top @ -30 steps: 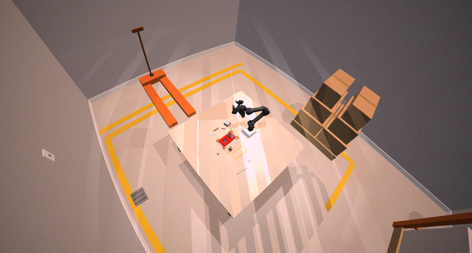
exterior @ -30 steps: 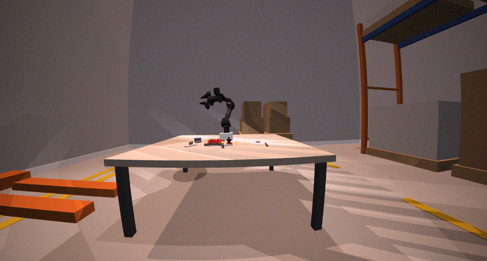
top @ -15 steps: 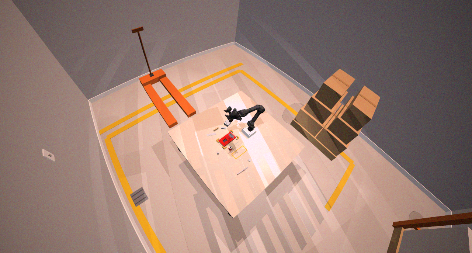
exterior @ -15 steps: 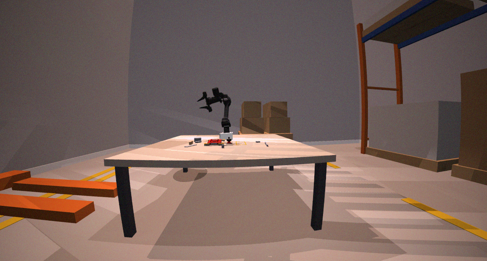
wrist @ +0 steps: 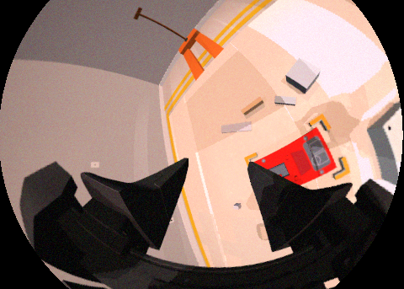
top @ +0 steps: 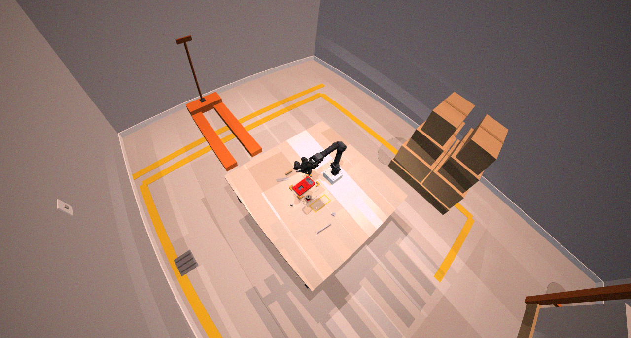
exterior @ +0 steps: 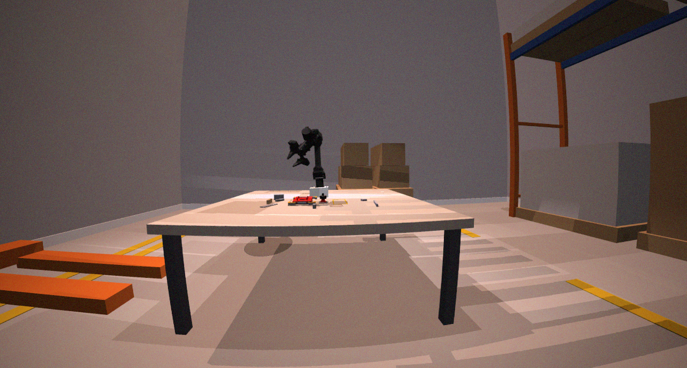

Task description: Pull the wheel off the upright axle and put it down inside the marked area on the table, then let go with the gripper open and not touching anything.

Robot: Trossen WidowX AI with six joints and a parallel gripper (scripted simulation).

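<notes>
My gripper tip is 10 mm past the wheel, 190 mm to the right of it and 200 mm above it.
</notes>
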